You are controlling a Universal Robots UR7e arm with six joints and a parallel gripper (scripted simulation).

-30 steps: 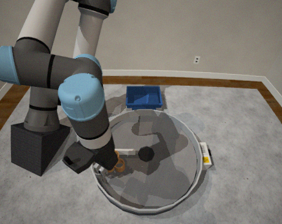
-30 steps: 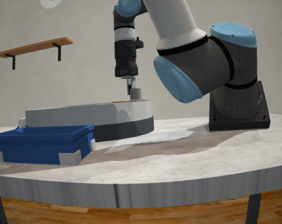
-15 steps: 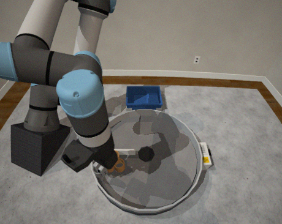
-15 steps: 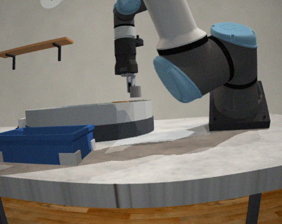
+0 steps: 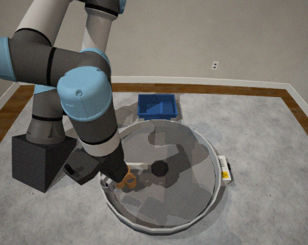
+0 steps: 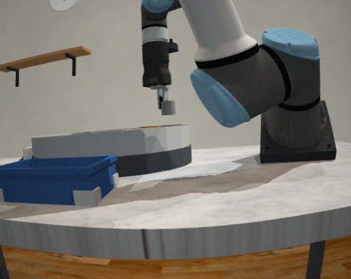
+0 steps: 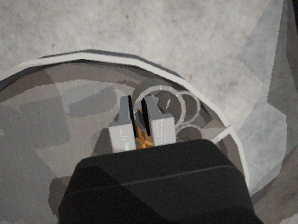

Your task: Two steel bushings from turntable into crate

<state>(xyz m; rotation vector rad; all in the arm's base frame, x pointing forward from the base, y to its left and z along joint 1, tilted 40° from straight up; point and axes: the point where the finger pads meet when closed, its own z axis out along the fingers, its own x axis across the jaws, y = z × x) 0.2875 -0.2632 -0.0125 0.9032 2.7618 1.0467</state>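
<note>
My hand is 15 cm short of the blue crate, 45 cm to the right of it and 13 cm above it. Also, from my hand: round turntable 15 cm ahead, 10 cm to the left, 10 cm below.
</note>
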